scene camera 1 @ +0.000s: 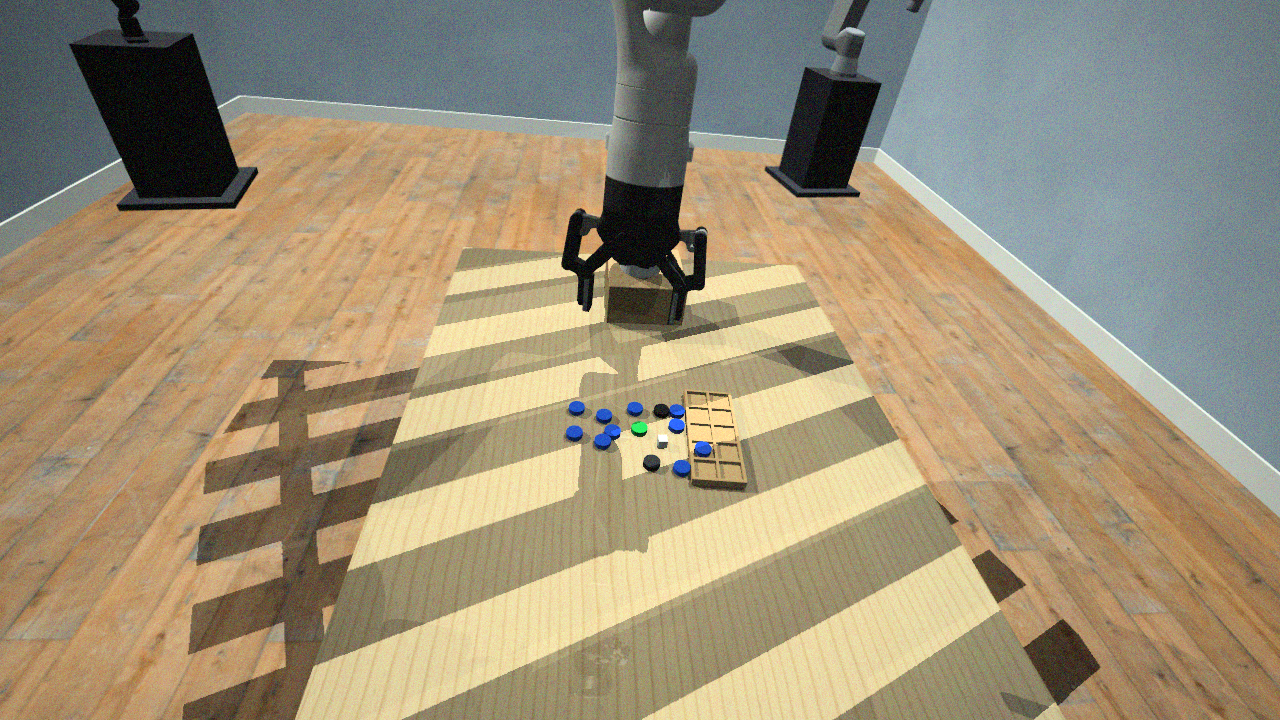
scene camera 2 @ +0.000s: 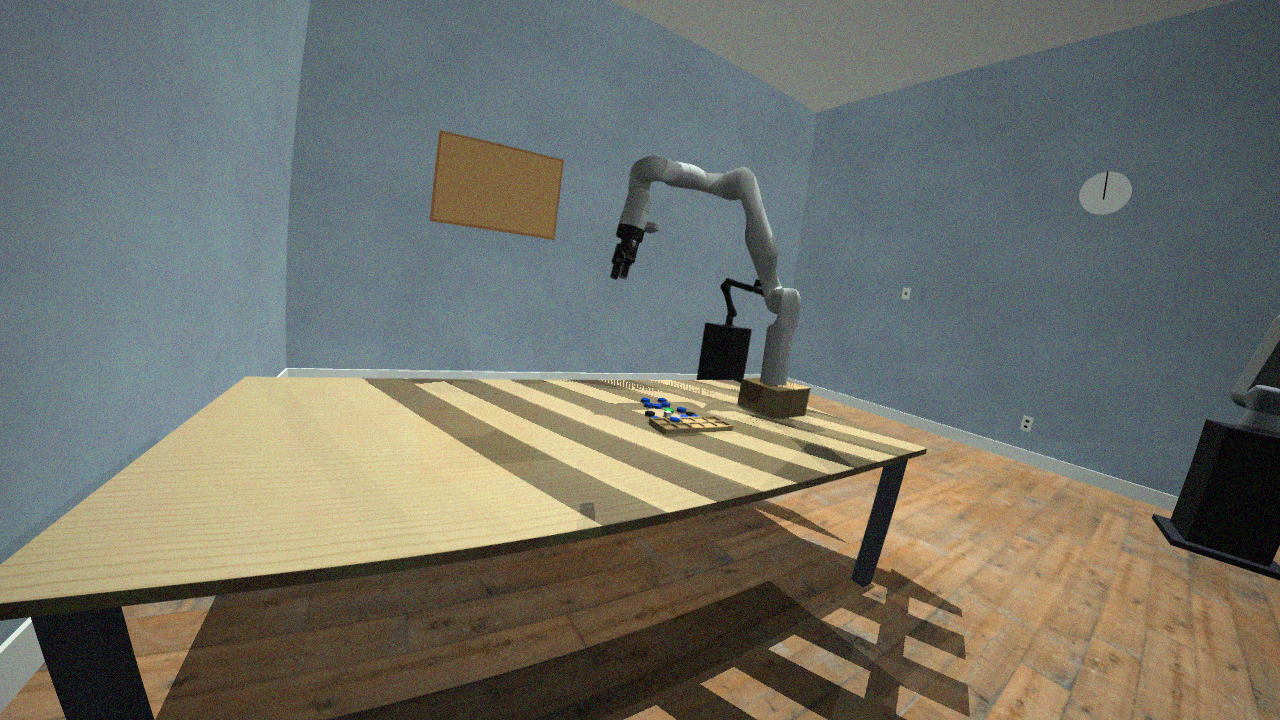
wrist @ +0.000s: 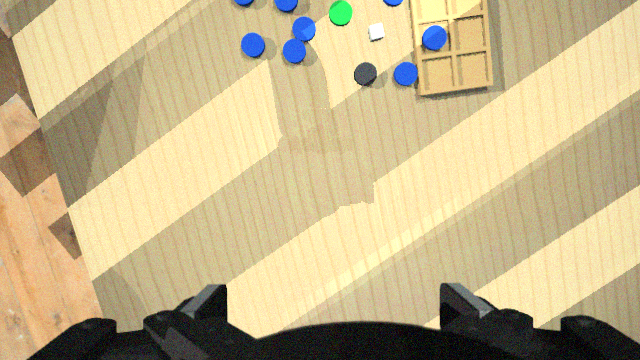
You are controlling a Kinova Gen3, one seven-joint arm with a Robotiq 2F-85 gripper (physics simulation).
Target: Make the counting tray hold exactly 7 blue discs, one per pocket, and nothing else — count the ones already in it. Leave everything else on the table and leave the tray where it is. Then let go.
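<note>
The wooden counting tray (scene camera 1: 719, 484) (scene camera 2: 698, 430) (wrist: 455, 91) has two columns of pockets. One blue disc (scene camera 1: 703, 448) (wrist: 434, 37) lies in its left column, second pocket from the near end in the wrist view. The other pockets seen hold no disc. A blue disc (scene camera 1: 682, 467) (wrist: 405, 74) lies on the table close to the tray's near left corner. Two more, an upper one (scene camera 1: 676, 411) and a lower one (scene camera 1: 675, 425), lie by its left side. Several blue discs (scene camera 1: 602, 441) (wrist: 253, 45) lie farther left. My gripper (scene camera 1: 631, 311) (scene camera 2: 618, 275) (wrist: 333, 308) is open and empty, high above the table.
A green disc (scene camera 1: 639, 428) (wrist: 340, 12), a white cube (scene camera 1: 662, 440) (wrist: 376, 31), a near black disc (scene camera 1: 651, 462) (wrist: 365, 74) and a far black disc (scene camera 1: 661, 410) lie left of the tray. The arm's wooden base block (scene camera 2: 774, 399) stands at the table's far end.
</note>
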